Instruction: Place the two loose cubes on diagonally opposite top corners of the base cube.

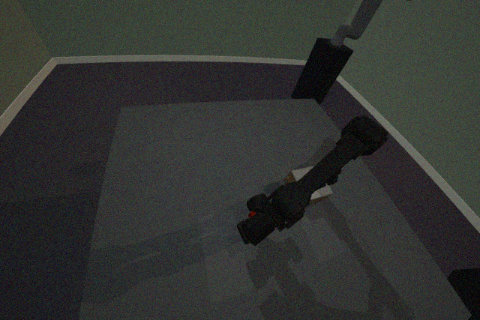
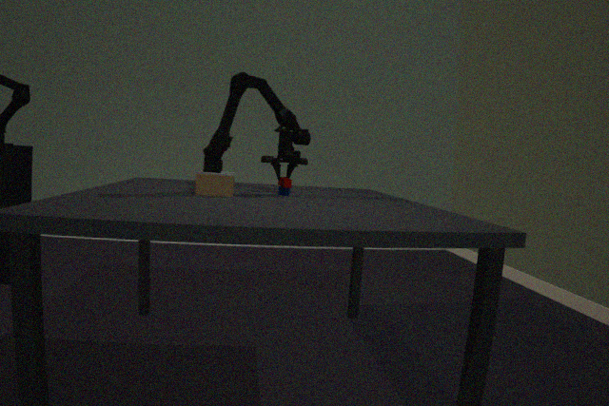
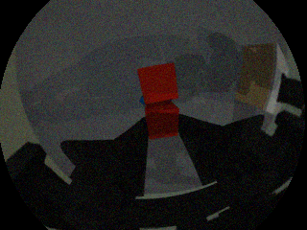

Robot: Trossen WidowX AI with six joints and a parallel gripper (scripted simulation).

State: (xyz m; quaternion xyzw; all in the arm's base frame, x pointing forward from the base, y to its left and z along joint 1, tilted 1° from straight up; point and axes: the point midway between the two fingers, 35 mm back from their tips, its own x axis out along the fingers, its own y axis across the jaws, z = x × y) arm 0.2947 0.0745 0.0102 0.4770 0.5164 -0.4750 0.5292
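Now: gripper tip 2 cm to the left of the blue cube and 4 cm above it.
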